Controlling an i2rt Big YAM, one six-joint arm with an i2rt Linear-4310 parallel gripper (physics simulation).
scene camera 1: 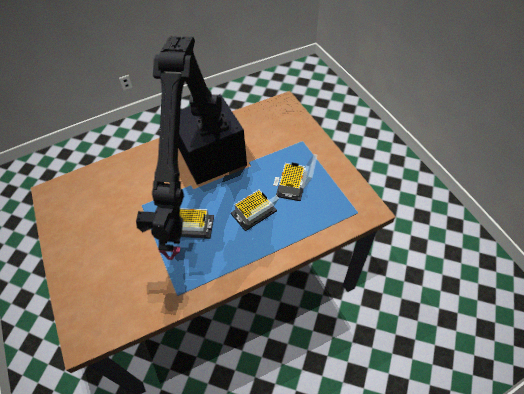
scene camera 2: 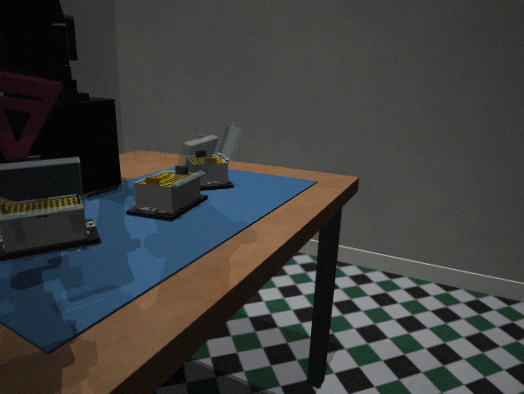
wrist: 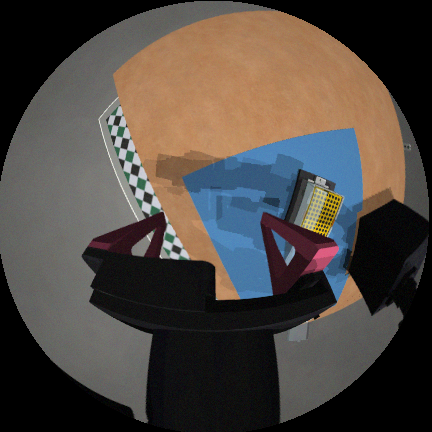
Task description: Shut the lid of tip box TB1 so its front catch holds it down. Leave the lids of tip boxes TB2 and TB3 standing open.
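Frame: origin at the arm's base, x ahead, y left, z up, level; metres.
Seen in the pictures: gripper, fingertip midpoint: [scene camera 1: 171, 248] [scene camera 2: 14, 159] [wrist: 212, 216]; arm's base, origin of the base link: [scene camera 1: 212, 125] [scene camera 2: 59, 100].
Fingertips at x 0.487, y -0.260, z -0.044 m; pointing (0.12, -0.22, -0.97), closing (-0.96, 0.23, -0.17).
Note:
Pixels of each thing's middle, then the offset from my fingertips to it. "pt": a spot on its surface instead. Level surfaces: height alone.
- left box, body centre: [scene camera 2: 41, 203] [wrist: 320, 219] [scene camera 1: 190, 217] 0.179 m back, 0.081 m left, 0.105 m down
- middle box, body centre: [scene camera 2: 163, 190] [scene camera 1: 251, 205] 0.179 m back, 0.326 m left, 0.137 m down
- right box, body centre: [scene camera 2: 201, 170] [scene camera 1: 289, 178] 0.262 m back, 0.513 m left, 0.137 m down
- right one's lid, body centre: [scene camera 2: 230, 141] [scene camera 1: 308, 171] [wrist: 298, 330] 0.221 m back, 0.580 m left, 0.065 m down
- blue mat, its level: 0.170 m down
- wooden table, its level: 0.173 m down
- small white piece, surface spot: [scene camera 1: 276, 181] pt 0.289 m back, 0.466 m left, 0.168 m down
Three grey tip boxes with yellow tip racks stand on the blue mat; their labels are too small to read, so I cannot tell which is TB1. The left box [scene camera 1: 196, 220] [scene camera 2: 45, 230] [wrist: 322, 207] has its clear lid [scene camera 2: 45, 175] standing open. The middle box [scene camera 1: 253, 205] [scene camera 2: 167, 195] and the right box [scene camera 1: 292, 176] [scene camera 2: 212, 174] also have open lids; the right one's lid [scene camera 1: 312, 169] [scene camera 2: 231, 142] leans outward. My gripper [scene camera 1: 170, 252] [wrist: 212, 216] is open and empty, above the mat's left part near the left box, not touching it. The arm partly hides that box in scene camera 1.
The blue mat [scene camera 1: 305, 215] [scene camera 2: 200, 232] [wrist: 225, 260] lies on the wooden table [scene camera 1: 100, 250] [scene camera 2: 260, 240] [wrist: 240, 75]. The black arm base [scene camera 1: 215, 150] stands behind the left and middle boxes. A small white piece [scene camera 1: 276, 181] shows between the middle and right boxes.

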